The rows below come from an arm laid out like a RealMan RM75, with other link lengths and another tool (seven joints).
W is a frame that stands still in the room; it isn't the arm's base.
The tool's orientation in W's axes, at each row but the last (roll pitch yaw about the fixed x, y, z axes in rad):
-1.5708 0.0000 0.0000
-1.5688 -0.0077 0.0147
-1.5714 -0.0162 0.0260
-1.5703 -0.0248 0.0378
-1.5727 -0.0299 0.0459
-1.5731 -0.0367 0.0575
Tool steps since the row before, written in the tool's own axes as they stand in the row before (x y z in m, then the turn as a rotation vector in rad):
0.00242 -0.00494 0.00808 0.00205 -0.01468 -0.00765
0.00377 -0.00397 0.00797 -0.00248 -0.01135 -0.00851
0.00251 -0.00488 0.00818 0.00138 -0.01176 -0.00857
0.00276 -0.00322 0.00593 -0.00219 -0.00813 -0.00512
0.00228 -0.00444 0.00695 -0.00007 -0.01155 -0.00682
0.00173 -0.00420 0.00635 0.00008 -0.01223 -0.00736
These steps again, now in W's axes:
0.00242 0.00808 0.00494 0.00205 -0.00765 0.01468
0.00362 0.00802 0.00401 -0.00244 -0.00857 0.01131
0.00222 0.00824 0.00492 0.00141 -0.00853 0.01179
0.00245 0.00603 0.00329 -0.00220 -0.00521 0.00807
0.00183 0.00705 0.00449 -0.00010 -0.00681 0.01156
0.00121 0.00644 0.00425 0.00005 -0.00734 0.01224

